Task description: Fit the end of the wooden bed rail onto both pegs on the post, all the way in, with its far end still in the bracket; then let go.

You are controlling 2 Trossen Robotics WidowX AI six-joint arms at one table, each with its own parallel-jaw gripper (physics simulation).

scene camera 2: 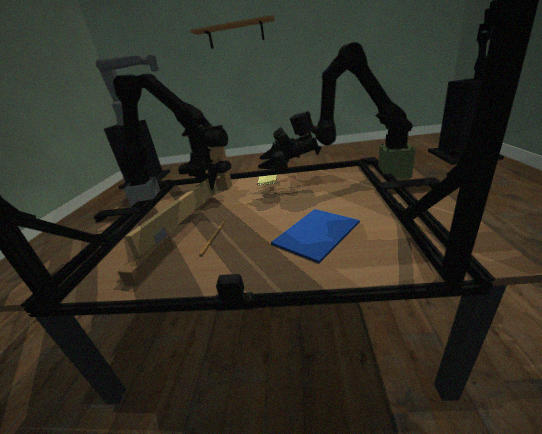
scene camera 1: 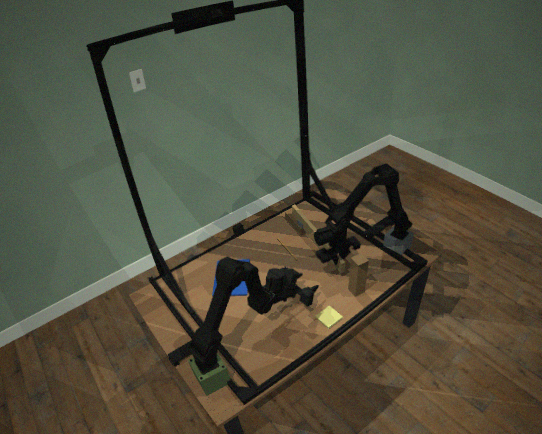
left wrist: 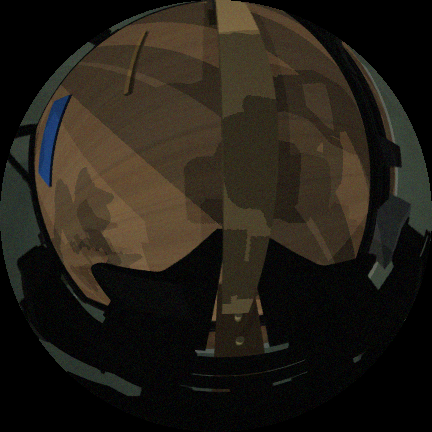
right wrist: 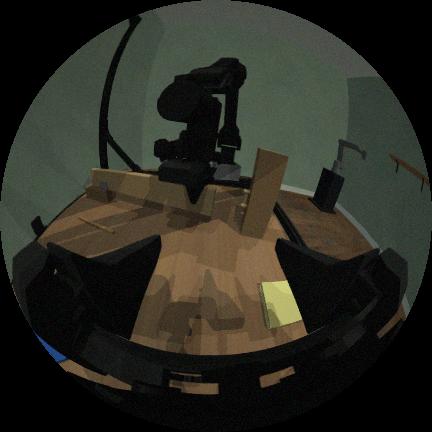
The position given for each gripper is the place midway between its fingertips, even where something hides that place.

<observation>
The left gripper (scene camera 2: 209, 189) grips a wooden bed rail (scene camera 2: 141, 239). The right gripper (scene camera 2: 259, 162) is open, with nothing in its grasp. Also in view: a yellow note pad (right wrist: 280, 308). A blue mat (scene camera 2: 313, 237) rests on the table. Also in view: an upright wooden post (right wrist: 269, 166).
The wooden bed rail shows as well in the left wrist view (left wrist: 249, 127) and in the right wrist view (right wrist: 147, 186). The blue mat also shows in the left wrist view (left wrist: 56, 112). The left gripper also shows in the left wrist view (left wrist: 235, 234) and in the right wrist view (right wrist: 194, 201). The left wrist view misses the yellow note pad, which is hidden by the left gripper.
</observation>
